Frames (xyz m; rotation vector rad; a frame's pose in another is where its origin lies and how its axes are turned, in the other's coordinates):
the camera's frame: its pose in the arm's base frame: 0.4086 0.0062 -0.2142 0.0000 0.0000 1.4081
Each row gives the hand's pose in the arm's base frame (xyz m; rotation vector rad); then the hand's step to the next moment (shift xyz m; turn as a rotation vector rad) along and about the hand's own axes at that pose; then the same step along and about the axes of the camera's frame.
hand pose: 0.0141 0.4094 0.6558 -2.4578 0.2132 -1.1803
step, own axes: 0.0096 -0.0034 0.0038 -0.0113 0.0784 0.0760
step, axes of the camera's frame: 0.0027 -0.0086 0.0061 -0.0361 -0.0613 -0.0836
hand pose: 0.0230 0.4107 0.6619 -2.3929 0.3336 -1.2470
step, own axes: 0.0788 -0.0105 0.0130 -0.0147 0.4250 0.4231
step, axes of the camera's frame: -0.0093 -0.0580 0.0551 -0.2051 -0.3698 -0.4255
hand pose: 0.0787 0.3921 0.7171 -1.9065 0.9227 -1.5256
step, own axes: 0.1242 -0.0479 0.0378 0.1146 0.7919 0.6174
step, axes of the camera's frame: -0.0560 -0.0720 0.1041 -0.5125 -0.5606 -0.6667
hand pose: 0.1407 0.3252 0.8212 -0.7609 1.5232 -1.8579
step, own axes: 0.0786 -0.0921 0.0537 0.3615 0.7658 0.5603
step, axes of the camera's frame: -0.0819 0.0062 0.1039 -0.6916 -0.3816 -0.6380
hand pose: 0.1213 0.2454 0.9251 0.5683 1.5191 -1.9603
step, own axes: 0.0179 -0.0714 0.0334 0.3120 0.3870 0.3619
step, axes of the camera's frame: -0.0327 0.0562 0.0480 -0.4639 -0.1169 -0.3862
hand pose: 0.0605 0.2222 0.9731 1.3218 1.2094 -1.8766
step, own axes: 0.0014 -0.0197 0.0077 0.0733 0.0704 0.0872
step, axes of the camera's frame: -0.0011 0.0201 0.0067 -0.1046 -0.0088 -0.0831
